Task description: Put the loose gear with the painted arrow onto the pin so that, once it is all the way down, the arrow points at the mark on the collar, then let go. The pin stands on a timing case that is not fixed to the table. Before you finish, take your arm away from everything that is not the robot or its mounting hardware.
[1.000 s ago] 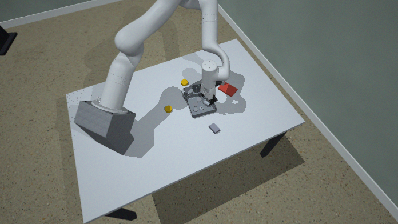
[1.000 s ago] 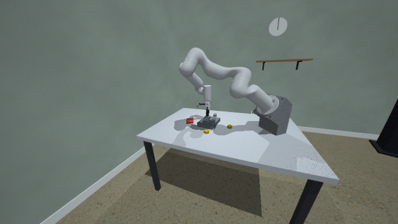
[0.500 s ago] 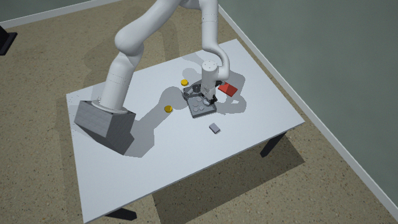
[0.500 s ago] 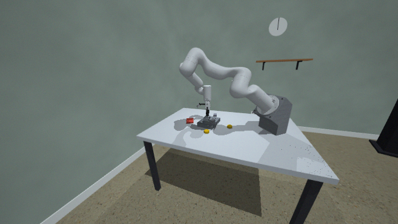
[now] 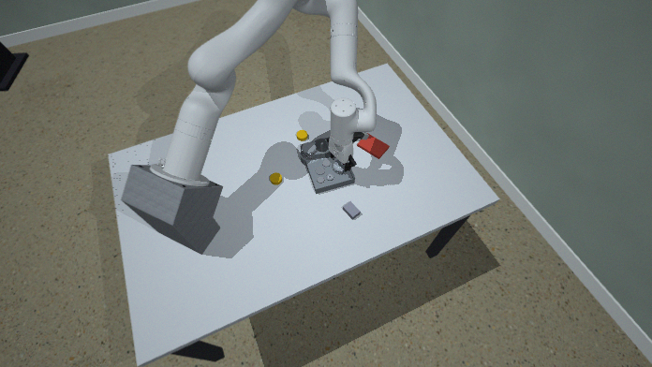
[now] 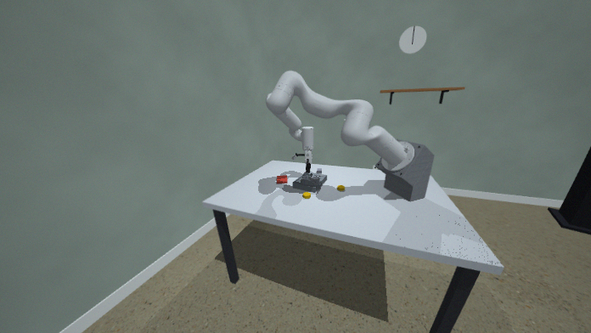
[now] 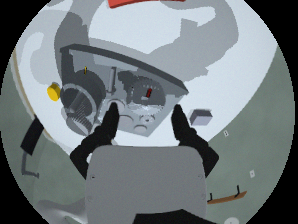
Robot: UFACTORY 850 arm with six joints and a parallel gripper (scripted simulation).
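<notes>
The grey gear is 4 cm below my hand. From my hand the other things lie so: red block: 16 cm ahead, 13 cm to the left, 8 cm below; small grey block: 19 cm to the right, 8 cm below, 3 cm ahead.
</notes>
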